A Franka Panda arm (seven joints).
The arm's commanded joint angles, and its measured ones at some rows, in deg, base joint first. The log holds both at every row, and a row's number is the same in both.
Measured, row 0:
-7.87, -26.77, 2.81, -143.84, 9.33, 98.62, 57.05
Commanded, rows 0 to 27:
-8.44, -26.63, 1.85, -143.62, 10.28, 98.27, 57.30
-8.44, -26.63, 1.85, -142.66, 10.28, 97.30, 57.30
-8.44, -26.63, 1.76, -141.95, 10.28, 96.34, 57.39
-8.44, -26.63, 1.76, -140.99, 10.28, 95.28, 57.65
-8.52, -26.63, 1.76, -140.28, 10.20, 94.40, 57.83
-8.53, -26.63, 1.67, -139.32, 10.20, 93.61, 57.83
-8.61, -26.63, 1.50, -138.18, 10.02, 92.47, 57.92
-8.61, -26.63, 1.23, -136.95, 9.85, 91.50, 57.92
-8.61, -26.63, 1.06, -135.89, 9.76, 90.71, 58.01
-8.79, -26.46, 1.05, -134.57, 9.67, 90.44, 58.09
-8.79, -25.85, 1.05, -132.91, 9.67, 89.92, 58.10
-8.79, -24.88, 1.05, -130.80, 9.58, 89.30, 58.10
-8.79, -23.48, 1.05, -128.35, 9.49, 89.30, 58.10
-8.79, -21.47, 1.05, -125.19, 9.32, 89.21, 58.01
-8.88, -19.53, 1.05, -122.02, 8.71, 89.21, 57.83
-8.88, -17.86, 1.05, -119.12, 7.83, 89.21, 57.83
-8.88, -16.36, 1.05, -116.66, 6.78, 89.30, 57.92
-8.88, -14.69, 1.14, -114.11, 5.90, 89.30, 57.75
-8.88, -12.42, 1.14, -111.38, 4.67, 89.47, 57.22
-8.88, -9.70, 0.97, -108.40, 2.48, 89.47, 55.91
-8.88, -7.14, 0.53, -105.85, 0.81, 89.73, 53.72
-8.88, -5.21, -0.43, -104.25, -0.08, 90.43, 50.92
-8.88, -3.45, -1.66, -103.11, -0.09, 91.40, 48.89
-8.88, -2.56, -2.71, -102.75, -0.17, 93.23, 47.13
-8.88, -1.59, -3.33, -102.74, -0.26, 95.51, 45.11
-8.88, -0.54, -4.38, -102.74, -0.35, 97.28, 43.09
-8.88, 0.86, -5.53, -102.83, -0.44, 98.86, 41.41
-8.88, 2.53, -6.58, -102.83, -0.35, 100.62, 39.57
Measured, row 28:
-8.75, -1.81, -4.28, -104.54, 0.58, 97.06, 44.58
